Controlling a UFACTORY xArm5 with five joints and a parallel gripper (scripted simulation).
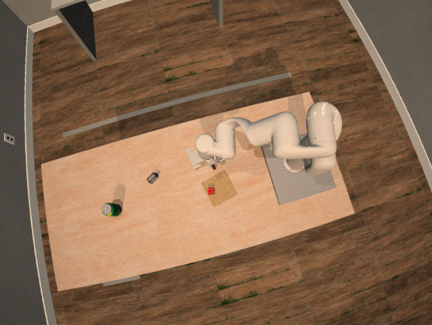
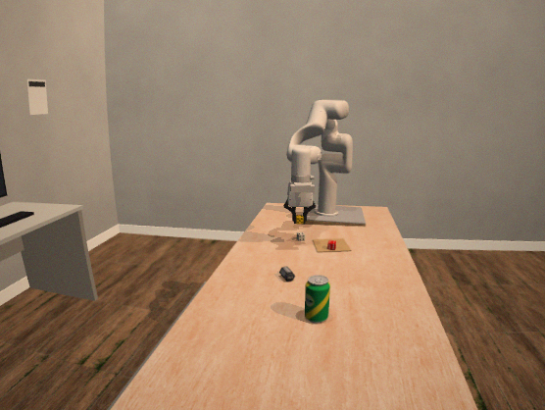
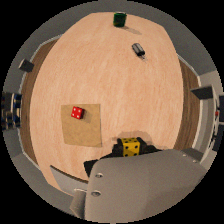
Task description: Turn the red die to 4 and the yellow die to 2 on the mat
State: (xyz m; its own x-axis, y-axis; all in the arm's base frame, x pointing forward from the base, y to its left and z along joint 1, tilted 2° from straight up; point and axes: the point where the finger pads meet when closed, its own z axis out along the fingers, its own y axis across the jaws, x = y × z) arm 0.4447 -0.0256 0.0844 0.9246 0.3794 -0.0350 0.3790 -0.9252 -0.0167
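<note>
Now: the red die 1 cm ahead of my hand, 14 cm to the left of it and 10 cm below it. Round my hand: brown mat (4 cm behind, 13 cm to the left, 12 cm below); then yellow die (1 cm below); then white die (6 cm behind, 1 cm to the right, 10 cm below).
</note>
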